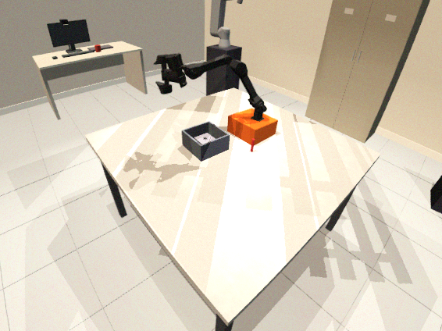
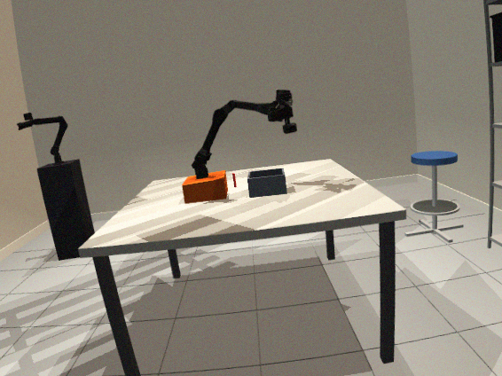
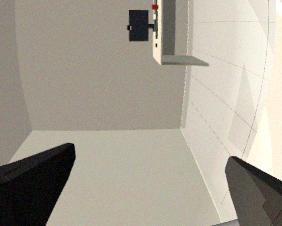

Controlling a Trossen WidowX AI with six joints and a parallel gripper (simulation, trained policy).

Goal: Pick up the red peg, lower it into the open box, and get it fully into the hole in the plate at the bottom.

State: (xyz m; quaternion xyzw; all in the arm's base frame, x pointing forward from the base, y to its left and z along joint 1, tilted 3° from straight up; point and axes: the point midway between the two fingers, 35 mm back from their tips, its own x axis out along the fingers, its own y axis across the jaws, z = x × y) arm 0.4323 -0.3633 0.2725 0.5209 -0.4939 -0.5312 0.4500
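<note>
Right now the red peg is 230 mm behind my gripper tip, 490 mm to the left of it and 350 mm below it. Round my gripper tip: grey box 90 mm behind, 260 mm to the left, 360 mm below.
</note>
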